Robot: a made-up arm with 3 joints.
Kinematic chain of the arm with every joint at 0, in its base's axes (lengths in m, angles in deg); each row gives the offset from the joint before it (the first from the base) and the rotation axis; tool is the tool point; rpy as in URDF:
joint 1: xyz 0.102 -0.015 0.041 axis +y
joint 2: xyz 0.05 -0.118 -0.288 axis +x
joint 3: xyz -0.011 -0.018 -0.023 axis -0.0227 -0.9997 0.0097
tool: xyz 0.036 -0.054 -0.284 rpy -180 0 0
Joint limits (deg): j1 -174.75..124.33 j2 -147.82..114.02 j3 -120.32..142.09
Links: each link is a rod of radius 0.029 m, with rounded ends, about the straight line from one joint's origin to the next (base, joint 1, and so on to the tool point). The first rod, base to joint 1, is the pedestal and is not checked.
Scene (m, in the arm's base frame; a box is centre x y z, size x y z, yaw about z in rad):
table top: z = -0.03
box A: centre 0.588 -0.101 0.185 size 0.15 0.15 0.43 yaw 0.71
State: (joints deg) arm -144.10 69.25 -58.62
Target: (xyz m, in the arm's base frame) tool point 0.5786 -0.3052 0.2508
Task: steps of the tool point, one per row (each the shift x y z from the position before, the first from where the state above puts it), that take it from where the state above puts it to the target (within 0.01 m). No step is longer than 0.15 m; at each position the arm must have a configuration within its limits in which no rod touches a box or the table.
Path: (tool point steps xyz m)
1: -0.0123 -0.0201 0.0770
2: -0.0254 -0.0316 0.0736
3: -0.0386 -0.0421 0.0651
4: -0.0510 -0.0510 0.0519
5: -0.0606 -0.0572 0.0343
6: -0.0664 -0.0601 0.0135
7: 0.1140 -0.0206 -0.0534
8: 0.0967 -0.0196 -0.0776
9: 0.0746 -0.0186 -0.0968
10: 0.0486 -0.0175 -0.1096

